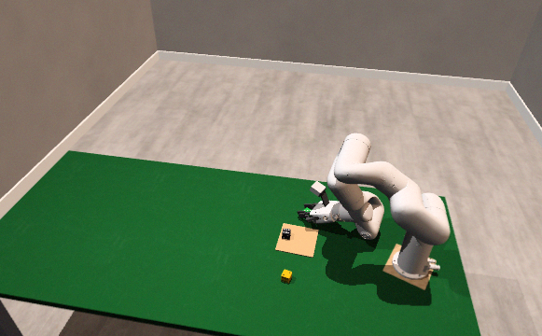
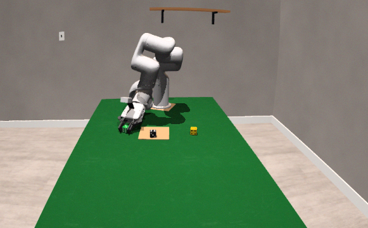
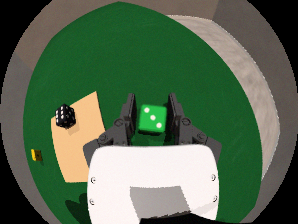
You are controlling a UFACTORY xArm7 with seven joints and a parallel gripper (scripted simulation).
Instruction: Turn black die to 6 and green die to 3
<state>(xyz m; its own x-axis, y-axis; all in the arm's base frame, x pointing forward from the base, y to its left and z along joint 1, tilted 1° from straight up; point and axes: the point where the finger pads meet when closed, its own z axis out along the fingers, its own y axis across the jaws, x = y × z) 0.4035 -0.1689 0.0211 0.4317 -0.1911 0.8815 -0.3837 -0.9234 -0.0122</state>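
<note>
The green die lies 1 cm behind my hand and 1 cm below it. Round my hand: tan mat 1 cm ahead, 14 cm to the left, 2 cm below; yellow die 2 cm ahead, 33 cm to the left, 1 cm below; black die 5 cm ahead, 14 cm to the left, 1 cm below.
</note>
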